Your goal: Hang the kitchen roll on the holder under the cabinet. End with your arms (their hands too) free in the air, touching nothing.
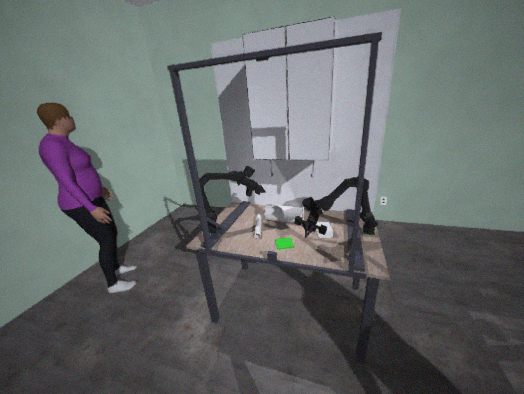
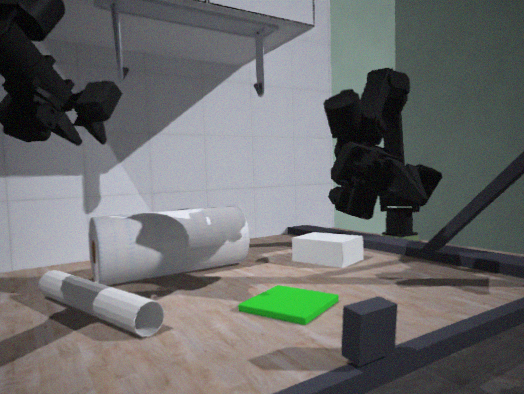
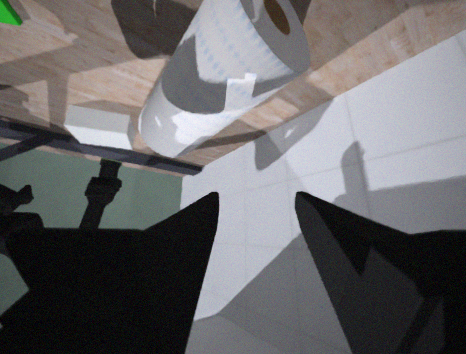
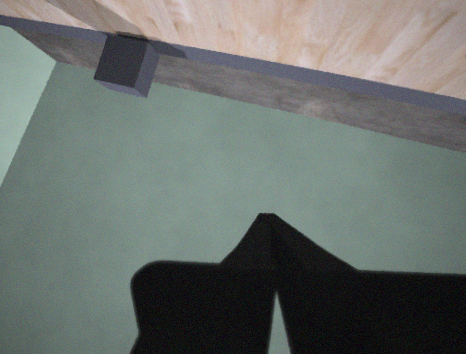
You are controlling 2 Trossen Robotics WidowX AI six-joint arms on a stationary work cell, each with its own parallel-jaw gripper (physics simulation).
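Places are measured from the left arm's base along level axes (x left, y up, z ahead), in metres.
Pixels of known places: left gripper, fingertip midpoint: (image 1: 264, 191) (image 2: 92, 143) (image 3: 256, 199); right gripper, fingertip midpoint: (image 1: 305, 237) (image 2: 424, 201) (image 4: 265, 220); left arm's base, link origin: (image 1: 211, 231); right arm's base, link origin: (image 1: 368, 231) (image 2: 399, 234) (image 3: 110, 163).
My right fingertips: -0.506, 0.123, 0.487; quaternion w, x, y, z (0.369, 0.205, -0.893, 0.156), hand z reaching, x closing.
Observation:
For each thing: its top centre in the pictures, then the offset to it from my right fingertips, as dx, dy, dz.
- kitchen roll, top centre: (image 3: 201, 127) (image 2: 170, 211) (image 1: 284, 206) +0.455, -0.021, +0.065
- thin white tube, top centre: (image 2: 92, 283) (image 1: 258, 223) +0.439, -0.101, -0.152
- green square pad, top centre: (image 2: 289, 299) (image 1: 284, 242) +0.178, -0.133, -0.057
- white box, top centre: (image 2: 326, 236) (image 3: 102, 138) (image 1: 323, 226) +0.185, -0.092, +0.239
- dark block, top centre: (image 2: 368, 303) (image 4: 118, 88) (image 1: 271, 252) +0.055, -0.085, -0.186
The kitchen roll (image 1: 283, 213) (image 2: 170, 250) (image 3: 235, 90) is a large white cylinder, lying on its side on the table near the back wall; its brown core shows at one end. The holder is two thin arms with hooked lower ends, the left arm (image 2: 117, 40) and the right arm (image 2: 259, 65), hanging apart under the cabinet with nothing between them. My left gripper (image 1: 257, 192) (image 2: 92, 143) (image 3: 256, 199) is partly open and empty, in the air above the roll's left end. My right gripper (image 1: 307, 236) (image 4: 265, 220) is shut and empty, in the air right of the roll.
A thin white tube (image 1: 258, 226) (image 2: 100, 302) lies front left of the roll. A green square pad (image 1: 284, 243) (image 2: 290, 304) lies in front. A white box (image 1: 325, 229) (image 2: 327, 249) (image 3: 98, 125) stands right of the roll. A dark block (image 2: 369, 331) (image 4: 125, 62) stands on the front frame rail.

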